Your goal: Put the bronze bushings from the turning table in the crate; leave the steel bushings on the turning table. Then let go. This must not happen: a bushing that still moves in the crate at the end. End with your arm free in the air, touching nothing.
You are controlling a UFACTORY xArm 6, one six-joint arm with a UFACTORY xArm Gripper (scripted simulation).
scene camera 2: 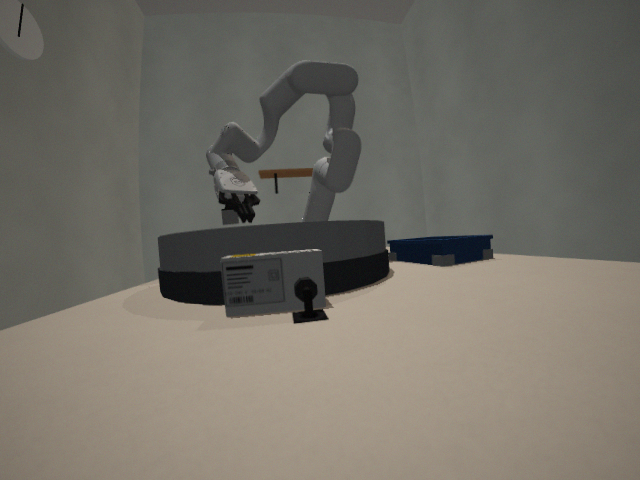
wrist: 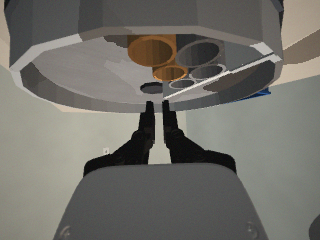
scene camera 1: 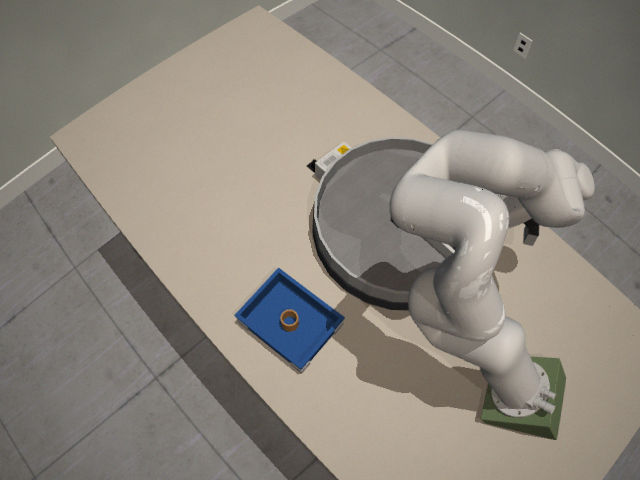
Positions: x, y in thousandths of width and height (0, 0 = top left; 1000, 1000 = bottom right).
Labels:
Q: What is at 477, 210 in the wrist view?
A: A bronze bushing.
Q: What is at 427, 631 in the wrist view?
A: The gripper.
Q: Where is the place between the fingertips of the gripper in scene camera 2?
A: At 388, 455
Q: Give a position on a blue crate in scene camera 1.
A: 409, 653

